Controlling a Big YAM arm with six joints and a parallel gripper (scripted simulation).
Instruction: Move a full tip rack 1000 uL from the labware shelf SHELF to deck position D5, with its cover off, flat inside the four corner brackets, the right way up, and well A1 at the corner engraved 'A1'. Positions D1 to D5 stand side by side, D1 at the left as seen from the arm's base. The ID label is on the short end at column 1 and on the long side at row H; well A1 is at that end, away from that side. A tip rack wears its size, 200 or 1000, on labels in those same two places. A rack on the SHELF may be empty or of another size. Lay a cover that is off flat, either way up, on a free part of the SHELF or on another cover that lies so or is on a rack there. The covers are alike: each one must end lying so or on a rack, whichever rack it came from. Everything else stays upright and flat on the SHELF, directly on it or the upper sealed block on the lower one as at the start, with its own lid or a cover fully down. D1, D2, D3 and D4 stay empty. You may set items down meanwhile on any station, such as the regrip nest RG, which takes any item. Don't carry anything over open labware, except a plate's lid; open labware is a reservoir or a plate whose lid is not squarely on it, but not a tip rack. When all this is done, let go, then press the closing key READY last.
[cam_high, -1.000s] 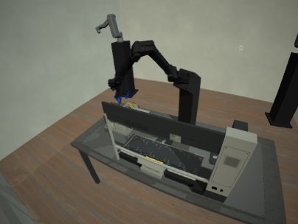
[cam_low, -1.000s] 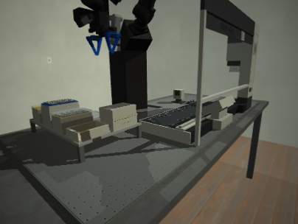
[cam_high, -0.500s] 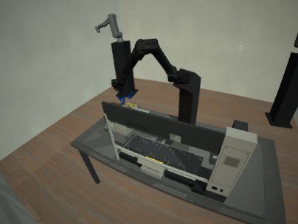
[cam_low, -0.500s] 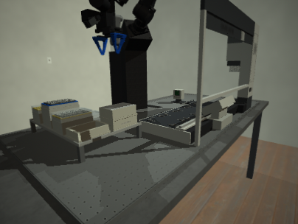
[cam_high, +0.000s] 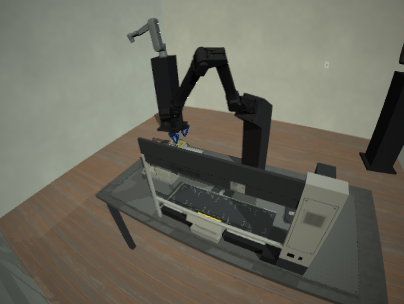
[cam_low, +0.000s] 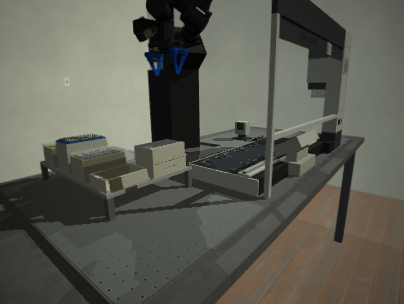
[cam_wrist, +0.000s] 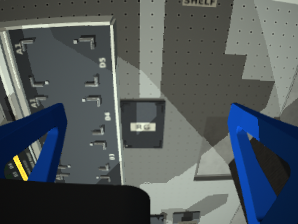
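Right now the tip rack is 220 mm below my hand, 200 mm to the right of it and 190 mm behind it. Also, from my hand: shelf label (350 mm below, 100 mm behind, 10 mm to the left); labware shelf (290 mm below, 160 mm to the right, 120 mm behind); pale block (230 mm below, 110 mm to the right, 60 mm ahead).
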